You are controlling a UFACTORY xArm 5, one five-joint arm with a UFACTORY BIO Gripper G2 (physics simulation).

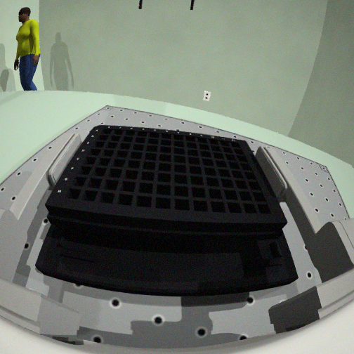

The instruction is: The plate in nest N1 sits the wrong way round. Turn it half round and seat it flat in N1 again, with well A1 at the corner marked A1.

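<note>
The black plate point(165, 170) is a grid of square wells with small white marks along its left and far edges; the letter H is at the near left. My gripper point(168, 169) is shut on the plate, with one pad at its left side and one at its right side. The plate looks about level. The black nest point(150, 265) is below it, its near part showing in front of the plate. The plate hides the rest of the nest, and any contact between them cannot be made out. The nest's A1 mark does not show.
A grey board with holes point(140, 312) lies under the nest and reaches out on both sides. A pale green surface point(30, 125) extends beyond it. A person in a yellow top point(28, 40) stands far back at the left, by a green wall with a white socket point(207, 96).
</note>
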